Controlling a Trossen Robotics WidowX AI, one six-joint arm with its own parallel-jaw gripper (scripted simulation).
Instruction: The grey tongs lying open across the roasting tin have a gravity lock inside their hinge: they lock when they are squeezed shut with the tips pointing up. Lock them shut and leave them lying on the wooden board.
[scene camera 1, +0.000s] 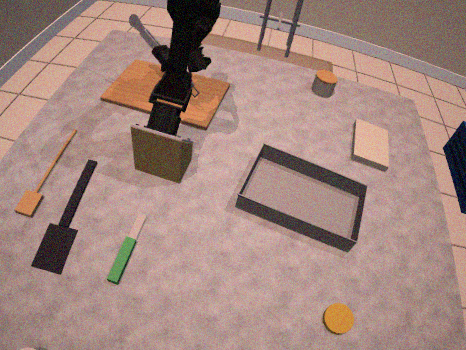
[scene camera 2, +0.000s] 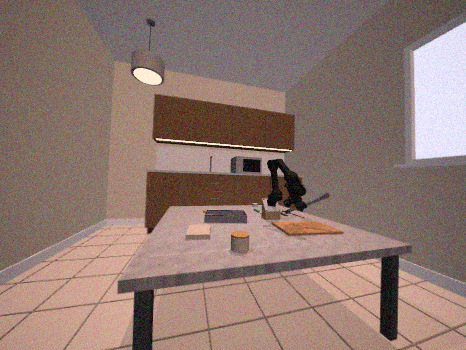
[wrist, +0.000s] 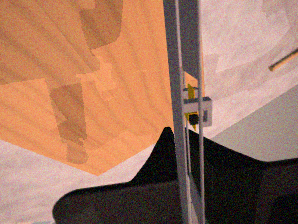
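A wooden board and a roasting tin are there in the pictures, and with them I see a green-handled tool and a beige block. My own gripper is in the pictures as well, and the wrist view shows it too.
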